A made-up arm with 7 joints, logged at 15 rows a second.
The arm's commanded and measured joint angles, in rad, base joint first. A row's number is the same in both.
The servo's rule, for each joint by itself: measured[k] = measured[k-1] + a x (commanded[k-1-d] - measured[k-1]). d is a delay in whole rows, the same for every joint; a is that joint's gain. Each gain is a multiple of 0.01, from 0.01 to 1. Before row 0 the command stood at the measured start. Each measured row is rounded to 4 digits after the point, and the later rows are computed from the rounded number. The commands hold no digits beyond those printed.
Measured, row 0:
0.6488, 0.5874, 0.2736, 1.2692, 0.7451, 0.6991, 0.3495
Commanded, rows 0 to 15:
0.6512, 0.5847, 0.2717, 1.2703, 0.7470, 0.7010, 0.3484
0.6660, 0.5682, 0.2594, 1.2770, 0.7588, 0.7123, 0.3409
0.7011, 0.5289, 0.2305, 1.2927, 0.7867, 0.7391, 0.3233
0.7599, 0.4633, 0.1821, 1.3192, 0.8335, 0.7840, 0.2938
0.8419, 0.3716, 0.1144, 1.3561, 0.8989, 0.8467, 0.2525
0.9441, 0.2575, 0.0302, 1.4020, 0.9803, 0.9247, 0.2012
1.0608, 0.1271, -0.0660, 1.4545, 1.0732, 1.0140, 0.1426
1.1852, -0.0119, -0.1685, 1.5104, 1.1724, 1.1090, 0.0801
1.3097, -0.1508, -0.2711, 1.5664, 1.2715, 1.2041, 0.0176
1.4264, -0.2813, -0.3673, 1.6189, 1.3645, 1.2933, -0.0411
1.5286, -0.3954, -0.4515, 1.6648, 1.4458, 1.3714, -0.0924
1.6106, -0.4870, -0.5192, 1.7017, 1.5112, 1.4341, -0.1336
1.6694, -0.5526, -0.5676, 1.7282, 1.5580, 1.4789, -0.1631
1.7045, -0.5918, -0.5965, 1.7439, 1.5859, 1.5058, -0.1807
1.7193, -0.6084, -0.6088, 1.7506, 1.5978, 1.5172, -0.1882
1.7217, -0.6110, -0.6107, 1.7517, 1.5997, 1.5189, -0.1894
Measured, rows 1 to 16:
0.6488, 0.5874, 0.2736, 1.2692, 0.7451, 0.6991, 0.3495
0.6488, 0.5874, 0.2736, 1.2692, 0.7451, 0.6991, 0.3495
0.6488, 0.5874, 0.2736, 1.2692, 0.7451, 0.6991, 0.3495
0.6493, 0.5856, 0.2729, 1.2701, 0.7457, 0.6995, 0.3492
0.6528, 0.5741, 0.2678, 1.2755, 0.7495, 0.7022, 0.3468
0.6629, 0.5443, 0.2536, 1.2889, 0.7603, 0.7099, 0.3400
0.6833, 0.4908, 0.2264, 1.3125, 0.7815, 0.7255, 0.3266
0.7166, 0.4121, 0.1838, 1.3465, 0.8155, 0.7510, 0.3051
0.7644, 0.3101, 0.1254, 1.3898, 0.8633, 0.7875, 0.2750
0.8266, 0.1893, 0.0527, 1.4403, 0.9242, 0.8351, 0.2366
0.9019, 0.0565, -0.0314, 1.4950, 0.9962, 0.8926, 0.1912
0.9875, -0.0803, -0.1225, 1.5507, 1.0760, 0.9580, 0.1409
1.0797, -0.2130, -0.2155, 1.6039, 1.1597, 1.0284, 0.0881
1.1740, -0.3334, -0.3052, 1.6514, 1.2427, 1.1004, 0.0358
1.2657, -0.4348, -0.3865, 1.6906, 1.3206, 1.1705, -0.0133
1.3505, -0.5125, -0.4553, 1.7199, 1.3894, 1.2353, -0.0567
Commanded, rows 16 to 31:
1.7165, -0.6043, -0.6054, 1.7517, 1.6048, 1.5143, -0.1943
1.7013, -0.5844, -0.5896, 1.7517, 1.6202, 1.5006, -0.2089
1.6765, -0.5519, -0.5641, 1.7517, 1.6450, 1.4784, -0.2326
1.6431, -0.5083, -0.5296, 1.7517, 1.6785, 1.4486, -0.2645
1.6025, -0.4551, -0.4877, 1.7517, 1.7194, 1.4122, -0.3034
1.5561, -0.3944, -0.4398, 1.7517, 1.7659, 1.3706, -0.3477
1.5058, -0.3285, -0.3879, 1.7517, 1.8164, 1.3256, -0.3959
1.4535, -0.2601, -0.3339, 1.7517, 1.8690, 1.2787, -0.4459
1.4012, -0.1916, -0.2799, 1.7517, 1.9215, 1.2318, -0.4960
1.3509, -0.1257, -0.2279, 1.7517, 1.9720, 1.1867, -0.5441
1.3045, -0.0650, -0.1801, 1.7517, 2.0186, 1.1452, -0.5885
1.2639, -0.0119, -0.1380, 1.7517, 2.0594, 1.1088, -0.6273
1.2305, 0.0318, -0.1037, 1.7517, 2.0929, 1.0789, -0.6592
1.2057, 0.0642, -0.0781, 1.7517, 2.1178, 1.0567, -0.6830
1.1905, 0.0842, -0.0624, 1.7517, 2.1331, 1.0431, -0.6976
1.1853, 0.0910, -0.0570, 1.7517, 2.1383, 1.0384, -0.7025
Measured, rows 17 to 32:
1.4248, -0.5648, -0.5090, 1.7386, 1.4464, 1.2921, -0.0927
1.4866, -0.5936, -0.5469, 1.7480, 1.4903, 1.3394, -0.1204
1.5360, -0.6051, -0.5711, 1.7509, 1.5220, 1.3771, -0.1404
1.5739, -0.6046, -0.5841, 1.7515, 1.5460, 1.4059, -0.1560
1.6007, -0.5913, -0.5862, 1.7517, 1.5675, 1.4258, -0.1713
1.6166, -0.5653, -0.5778, 1.7517, 1.5900, 1.4368, -0.1891
1.6222, -0.5277, -0.5595, 1.7517, 1.6157, 1.4393, -0.2110
1.6181, -0.4798, -0.5322, 1.7517, 1.6458, 1.4336, -0.2378
1.6051, -0.4234, -0.4971, 1.7517, 1.6806, 1.4204, -0.2697
1.5842, -0.3608, -0.4556, 1.7517, 1.7200, 1.4005, -0.3063
1.5568, -0.2943, -0.4094, 1.7517, 1.7632, 1.3749, -0.3468
1.5241, -0.2265, -0.3602, 1.7517, 1.8091, 1.3448, -0.3901
1.4877, -0.1600, -0.3099, 1.7517, 1.8563, 1.3116, -0.4348
1.4492, -0.0973, -0.2606, 1.7517, 1.9034, 1.2767, -0.4794
1.4103, -0.0409, -0.2140, 1.7517, 1.9486, 1.2414, -0.5223
1.3725, 0.0071, -0.1721, 1.7517, 1.9904, 1.2073, -0.5620

